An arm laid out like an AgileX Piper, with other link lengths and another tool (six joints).
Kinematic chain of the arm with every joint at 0, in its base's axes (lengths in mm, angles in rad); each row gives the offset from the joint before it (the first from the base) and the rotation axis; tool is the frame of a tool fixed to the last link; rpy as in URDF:
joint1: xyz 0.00 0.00 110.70 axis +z
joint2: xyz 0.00 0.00 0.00 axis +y
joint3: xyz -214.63 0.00 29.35 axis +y
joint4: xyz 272.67 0.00 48.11 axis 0.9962 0 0.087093
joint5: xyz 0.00 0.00 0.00 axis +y
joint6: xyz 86.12 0.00 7.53 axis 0.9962 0 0.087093
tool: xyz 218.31 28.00 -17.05 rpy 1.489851 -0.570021 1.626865
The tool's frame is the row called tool.
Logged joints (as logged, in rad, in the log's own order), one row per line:
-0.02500, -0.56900, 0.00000, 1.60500, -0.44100, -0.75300
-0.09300, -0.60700, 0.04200, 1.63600, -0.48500, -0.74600
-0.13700, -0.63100, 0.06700, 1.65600, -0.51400, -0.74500
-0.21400, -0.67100, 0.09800, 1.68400, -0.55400, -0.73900
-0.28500, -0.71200, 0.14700, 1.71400, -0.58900, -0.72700
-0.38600, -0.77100, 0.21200, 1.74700, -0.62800, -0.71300
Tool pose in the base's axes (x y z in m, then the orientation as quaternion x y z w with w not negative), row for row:
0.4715, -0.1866, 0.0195, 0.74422, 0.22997, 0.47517, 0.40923
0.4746, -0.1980, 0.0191, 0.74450, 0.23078, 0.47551, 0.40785
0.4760, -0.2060, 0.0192, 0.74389, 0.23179, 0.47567, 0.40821
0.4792, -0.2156, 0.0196, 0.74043, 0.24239, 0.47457, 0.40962
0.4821, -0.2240, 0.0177, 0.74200, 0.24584, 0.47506, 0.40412
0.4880, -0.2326, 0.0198, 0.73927, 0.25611, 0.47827, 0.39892
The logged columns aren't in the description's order. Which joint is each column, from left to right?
Columns, left to right: joint4, joint3, joint6, joint2, joint1, joint5.
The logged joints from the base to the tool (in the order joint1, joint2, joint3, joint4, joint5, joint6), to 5 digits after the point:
-0.44100, 1.60500, -0.56900, -0.02500, -0.75300, 0.00000
-0.48500, 1.63600, -0.60700, -0.09300, -0.74600, 0.04200
-0.51400, 1.65600, -0.63100, -0.13700, -0.74500, 0.06700
-0.55400, 1.68400, -0.67100, -0.21400, -0.73900, 0.09800
-0.58900, 1.71400, -0.71200, -0.28500, -0.72700, 0.14700
-0.62800, 1.74700, -0.77100, -0.38600, -0.71300, 0.21200

